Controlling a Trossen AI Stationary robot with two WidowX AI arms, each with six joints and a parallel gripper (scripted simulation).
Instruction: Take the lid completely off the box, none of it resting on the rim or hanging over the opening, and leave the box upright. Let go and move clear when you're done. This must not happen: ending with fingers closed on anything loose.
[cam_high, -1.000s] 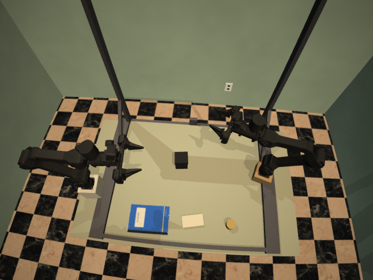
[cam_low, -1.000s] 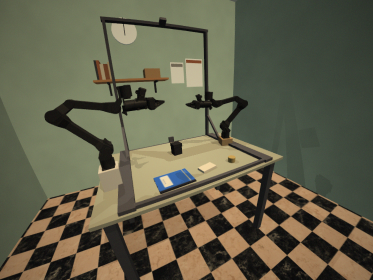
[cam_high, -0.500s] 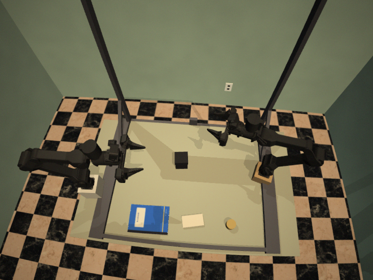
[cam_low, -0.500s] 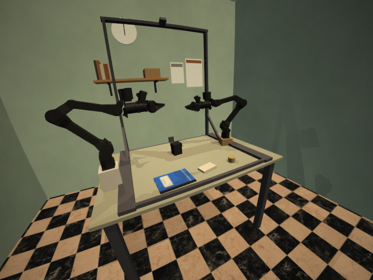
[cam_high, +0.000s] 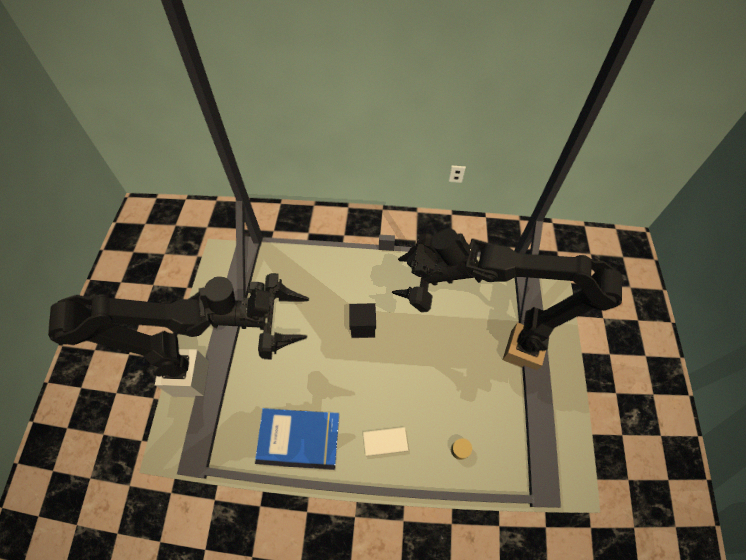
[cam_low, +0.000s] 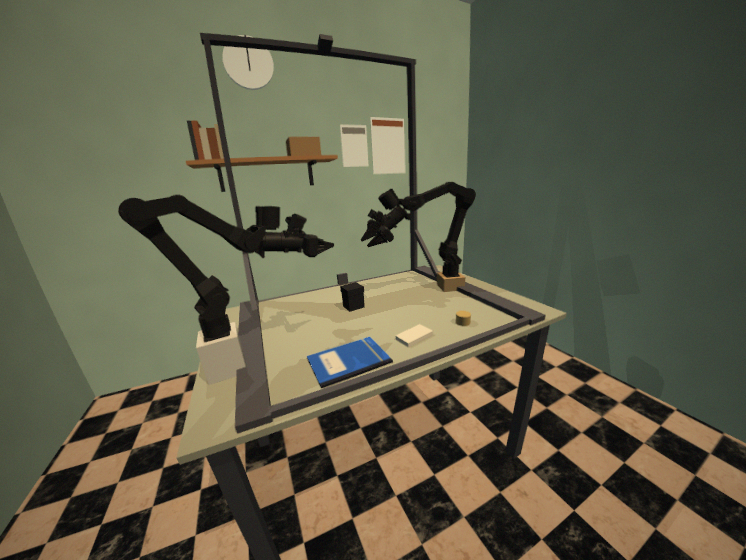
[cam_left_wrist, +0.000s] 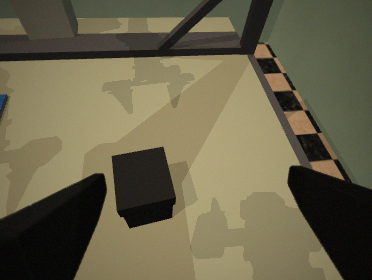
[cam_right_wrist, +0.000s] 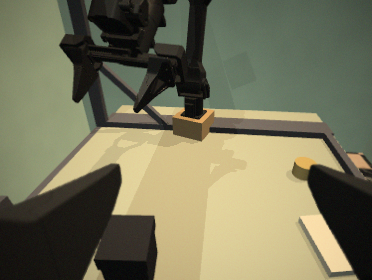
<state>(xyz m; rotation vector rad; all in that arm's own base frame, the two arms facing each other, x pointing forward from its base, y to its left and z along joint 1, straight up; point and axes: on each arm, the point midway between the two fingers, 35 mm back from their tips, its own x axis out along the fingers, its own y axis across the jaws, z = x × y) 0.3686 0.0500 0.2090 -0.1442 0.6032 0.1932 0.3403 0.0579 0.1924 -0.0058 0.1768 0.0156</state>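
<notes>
The black lid lies 23 cm below my right hand, 16 cm to the left of it and 9 cm behind it. Round my right hand: blue book: 31 cm below, 21 cm ahead, 4 cm to the right; then cream card: 30 cm below, 24 cm ahead, 19 cm to the left; then black box: 26 cm below, 16 cm to the left, 9 cm behind.
My left hand is 190 mm above the black lid, 110 mm to the left of it and 10 mm short of it. From my left hand the other things lie so: blue book: 320 mm ahead, 310 mm to the right, 270 mm below; cream card: 350 mm ahead, 260 mm below, 80 mm to the right; black box: 230 mm below, 110 mm to the right, 10 mm ahead.
</notes>
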